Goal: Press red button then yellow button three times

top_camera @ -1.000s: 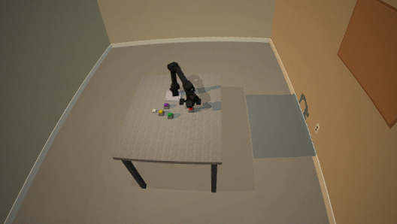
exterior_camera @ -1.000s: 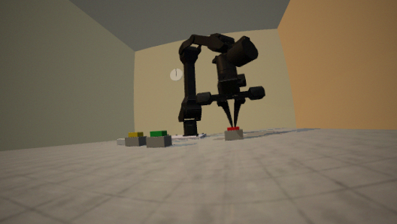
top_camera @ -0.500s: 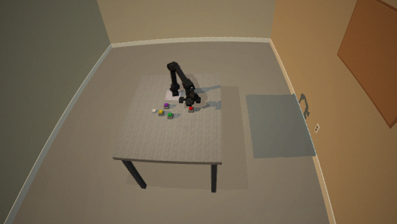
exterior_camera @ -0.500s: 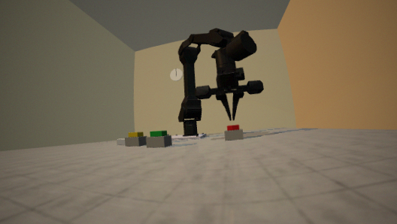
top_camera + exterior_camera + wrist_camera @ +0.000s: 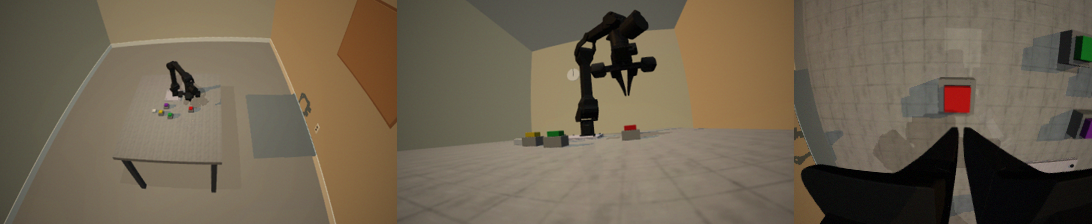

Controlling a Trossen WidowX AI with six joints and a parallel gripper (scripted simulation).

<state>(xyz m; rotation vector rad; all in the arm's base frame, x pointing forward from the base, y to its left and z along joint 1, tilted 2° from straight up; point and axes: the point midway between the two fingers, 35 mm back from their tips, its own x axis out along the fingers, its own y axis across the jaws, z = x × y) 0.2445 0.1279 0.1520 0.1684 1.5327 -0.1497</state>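
The yellow button lies 10 mm behind my gripper tip, 280 mm to the right of it and 90 mm below it. The rest, counted from my gripper tip: green button (40 mm ahead, 200 mm to the right, 90 mm below); then purple button (90 mm behind, 230 mm to the right, 90 mm below); then red button (90 mm below).
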